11 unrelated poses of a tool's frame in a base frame.
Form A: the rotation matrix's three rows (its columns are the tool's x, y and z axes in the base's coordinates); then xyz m. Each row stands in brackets.
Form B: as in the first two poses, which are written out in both.
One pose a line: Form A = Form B
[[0.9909, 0.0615, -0.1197], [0.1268, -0.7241, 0.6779], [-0.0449, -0.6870, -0.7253]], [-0.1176, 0.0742, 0.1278] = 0.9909, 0.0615, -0.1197, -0.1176; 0.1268, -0.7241, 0.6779, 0.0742; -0.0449, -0.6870, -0.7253, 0.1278; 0, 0, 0, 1
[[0.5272, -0.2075, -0.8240], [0.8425, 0.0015, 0.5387], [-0.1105, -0.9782, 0.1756]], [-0.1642, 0.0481, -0.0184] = 0.5272, -0.2075, -0.8240, -0.1642; 0.8425, 0.0015, 0.5387, 0.0481; -0.1105, -0.9782, 0.1756, -0.0184; 0, 0, 0, 1
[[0.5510, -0.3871, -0.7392], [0.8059, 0.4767, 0.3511], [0.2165, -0.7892, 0.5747]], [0.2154, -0.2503, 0.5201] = 0.5510, -0.3871, -0.7392, 0.2154; 0.8059, 0.4767, 0.3511, -0.2503; 0.2165, -0.7892, 0.5747, 0.5201; 0, 0, 0, 1
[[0.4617, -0.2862, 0.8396], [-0.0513, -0.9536, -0.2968], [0.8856, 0.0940, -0.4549]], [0.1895, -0.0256, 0.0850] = 0.4617, -0.2862, 0.8396, 0.1895; -0.0513, -0.9536, -0.2968, -0.0256; 0.8856, 0.0940, -0.4549, 0.0850; 0, 0, 0, 1
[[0.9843, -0.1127, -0.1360], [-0.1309, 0.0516, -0.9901], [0.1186, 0.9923, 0.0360]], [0.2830, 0.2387, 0.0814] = 0.9843, -0.1127, -0.1360, 0.2830; -0.1309, 0.0516, -0.9901, 0.2387; 0.1186, 0.9923, 0.0360, 0.0814; 0, 0, 0, 1
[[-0.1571, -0.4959, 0.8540], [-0.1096, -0.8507, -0.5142], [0.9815, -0.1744, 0.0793]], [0.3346, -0.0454, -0.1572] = -0.1571, -0.4959, 0.8540, 0.3346; -0.1096, -0.8507, -0.5142, -0.0454; 0.9815, -0.1744, 0.0793, -0.1572; 0, 0, 0, 1
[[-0.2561, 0.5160, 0.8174], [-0.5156, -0.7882, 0.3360], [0.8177, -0.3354, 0.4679]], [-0.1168, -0.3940, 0.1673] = -0.2561, 0.5160, 0.8174, -0.1168; -0.5156, -0.7882, 0.3360, -0.3940; 0.8177, -0.3354, 0.4679, 0.1673; 0, 0, 0, 1
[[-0.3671, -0.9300, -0.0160], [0.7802, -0.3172, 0.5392], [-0.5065, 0.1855, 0.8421]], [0.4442, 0.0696, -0.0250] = -0.3671, -0.9300, -0.0160, 0.4442; 0.7802, -0.3172, 0.5392, 0.0696; -0.5065, 0.1855, 0.8421, -0.0250; 0, 0, 0, 1
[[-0.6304, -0.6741, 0.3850], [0.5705, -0.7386, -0.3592], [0.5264, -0.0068, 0.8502]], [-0.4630, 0.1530, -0.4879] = -0.6304, -0.6741, 0.3850, -0.4630; 0.5705, -0.7386, -0.3592, 0.1530; 0.5264, -0.0068, 0.8502, -0.4879; 0, 0, 0, 1
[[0.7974, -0.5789, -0.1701], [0.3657, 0.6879, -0.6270], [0.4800, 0.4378, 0.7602]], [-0.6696, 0.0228, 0.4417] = 0.7974, -0.5789, -0.1701, -0.6696; 0.3657, 0.6879, -0.6270, 0.0228; 0.4800, 0.4378, 0.7602, 0.4417; 0, 0, 0, 1
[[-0.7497, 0.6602, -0.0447], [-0.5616, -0.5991, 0.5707], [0.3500, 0.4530, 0.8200]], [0.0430, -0.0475, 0.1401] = -0.7497, 0.6602, -0.0447, 0.0430; -0.5616, -0.5991, 0.5707, -0.0475; 0.3500, 0.4530, 0.8200, 0.1401; 0, 0, 0, 1
